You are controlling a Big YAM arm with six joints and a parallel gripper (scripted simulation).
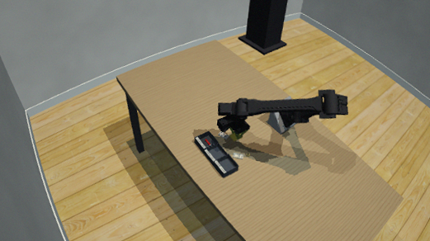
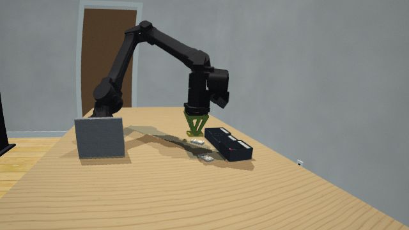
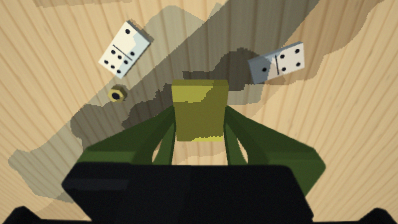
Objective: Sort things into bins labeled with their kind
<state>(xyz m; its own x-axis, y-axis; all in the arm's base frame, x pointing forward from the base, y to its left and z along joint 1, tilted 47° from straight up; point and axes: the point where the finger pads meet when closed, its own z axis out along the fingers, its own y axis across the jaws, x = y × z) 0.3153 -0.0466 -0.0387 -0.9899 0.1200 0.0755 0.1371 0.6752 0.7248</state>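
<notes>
Right now the yellow block is 10 mm below my hand. From my hand the other things lie so: long black bin: 120 mm ahead, 50 mm below; small nut: 90 mm to the left, 60 mm below; red battery: 110 mm ahead, 80 mm to the right, 60 mm below.
</notes>
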